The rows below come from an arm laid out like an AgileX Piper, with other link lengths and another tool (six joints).
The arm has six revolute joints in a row. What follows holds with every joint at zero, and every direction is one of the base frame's.
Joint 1 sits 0.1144 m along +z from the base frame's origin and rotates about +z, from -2.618 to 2.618 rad.
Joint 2 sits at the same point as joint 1 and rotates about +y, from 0 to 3.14 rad.
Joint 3 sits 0.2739 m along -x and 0.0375 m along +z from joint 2 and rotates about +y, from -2.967 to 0 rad.
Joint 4 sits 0.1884 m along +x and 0.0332 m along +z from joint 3 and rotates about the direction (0.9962, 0, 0.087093), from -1.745 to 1.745 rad.
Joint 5 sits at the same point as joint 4 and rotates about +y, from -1.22 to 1.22 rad.
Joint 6 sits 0.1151 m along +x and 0.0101 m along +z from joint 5 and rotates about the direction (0.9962, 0, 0.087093), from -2.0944 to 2.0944 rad.
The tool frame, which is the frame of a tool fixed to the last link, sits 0.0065 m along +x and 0.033 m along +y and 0.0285 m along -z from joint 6; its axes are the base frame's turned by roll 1.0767, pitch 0.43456 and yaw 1.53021 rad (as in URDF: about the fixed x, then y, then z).
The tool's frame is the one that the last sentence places.
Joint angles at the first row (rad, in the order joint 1, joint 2, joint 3, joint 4, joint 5, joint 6):
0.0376 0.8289 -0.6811 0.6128 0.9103 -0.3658
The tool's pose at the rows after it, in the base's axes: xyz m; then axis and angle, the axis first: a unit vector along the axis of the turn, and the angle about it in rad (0 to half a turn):
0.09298 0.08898 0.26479 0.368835 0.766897 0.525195 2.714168
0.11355 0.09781 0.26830 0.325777 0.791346 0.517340 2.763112
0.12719 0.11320 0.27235 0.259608 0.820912 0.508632 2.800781
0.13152 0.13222 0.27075 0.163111 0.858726 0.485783 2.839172
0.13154 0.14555 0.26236 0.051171 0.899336 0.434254 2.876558
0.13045 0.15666 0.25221 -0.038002 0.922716 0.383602 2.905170
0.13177 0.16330 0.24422 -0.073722 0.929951 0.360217 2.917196
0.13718 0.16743 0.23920 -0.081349 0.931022 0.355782 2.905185
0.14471 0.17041 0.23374 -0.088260 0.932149 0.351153 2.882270
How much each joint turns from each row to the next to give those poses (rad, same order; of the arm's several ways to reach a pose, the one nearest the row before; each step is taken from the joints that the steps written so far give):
0.0279 0.1380 -0.0852 -0.0024 -0.0041 -0.0671
0.0815 0.1236 -0.0885 -0.0167 -0.0082 -0.0333
0.1254 0.0997 -0.1014 -0.0548 -0.0040 -0.0070
0.1606 0.0857 -0.0900 -0.1000 0.0048 -0.0110
0.1516 0.0805 -0.0736 -0.1479 0.0364 -0.0232
0.1239 0.0671 -0.0420 -0.1263 0.0256 -0.0112
0.0509 0.0407 -0.0094 -0.0522 -0.0047 -0.0039
0.0074 0.0248 -0.0022 -0.0186 -0.0283 0.0000
0.0000 0.0242 0.0000 -0.0249 -0.0372 -0.0003

